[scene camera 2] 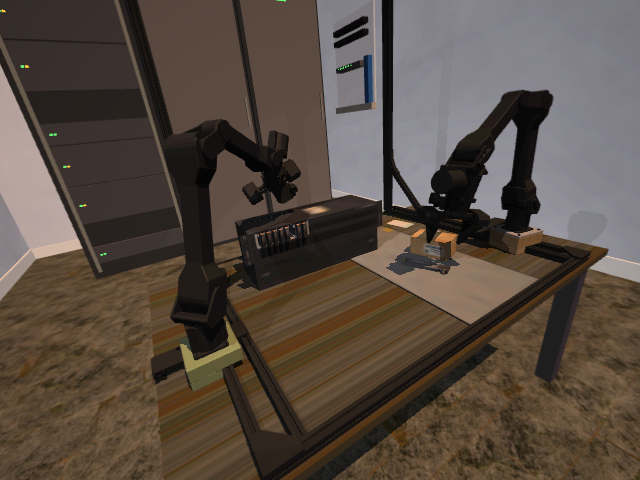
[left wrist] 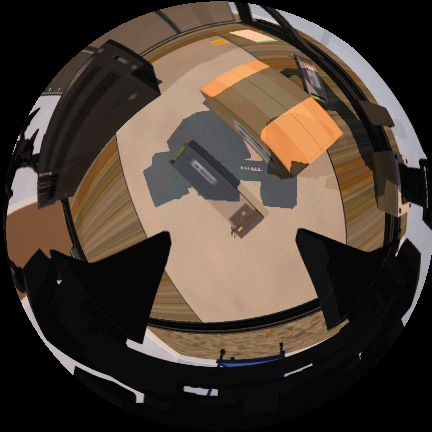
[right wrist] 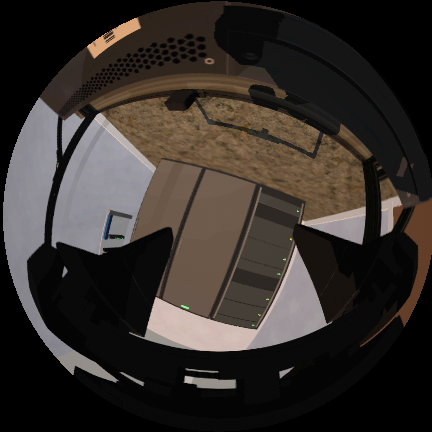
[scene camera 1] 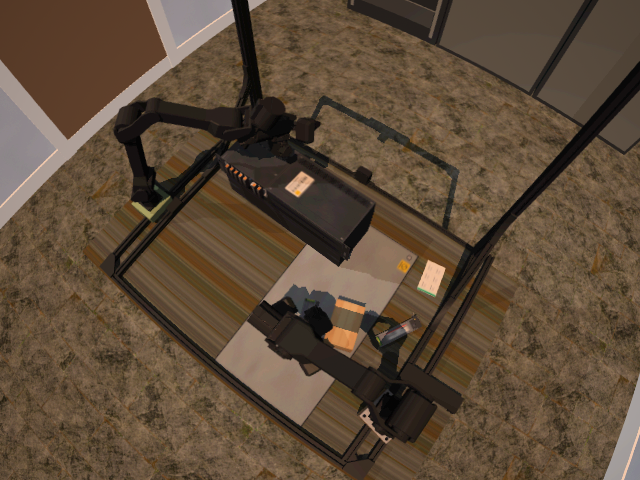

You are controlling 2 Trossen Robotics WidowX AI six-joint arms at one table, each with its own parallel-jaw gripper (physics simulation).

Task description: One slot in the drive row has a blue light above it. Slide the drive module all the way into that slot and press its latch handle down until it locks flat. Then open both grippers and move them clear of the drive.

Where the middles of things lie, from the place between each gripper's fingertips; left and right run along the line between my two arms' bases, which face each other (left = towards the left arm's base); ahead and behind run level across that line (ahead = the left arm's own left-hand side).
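Scene:
The grey mat (scene camera 1: 377,265) is 340 mm to the left of my right hand, and it's also 330 mm ahead of that hand and 240 mm below it.
As for my left hand, the grey mat is 100 mm behind my left hand, 20 mm to the right of it and 80 mm below it.

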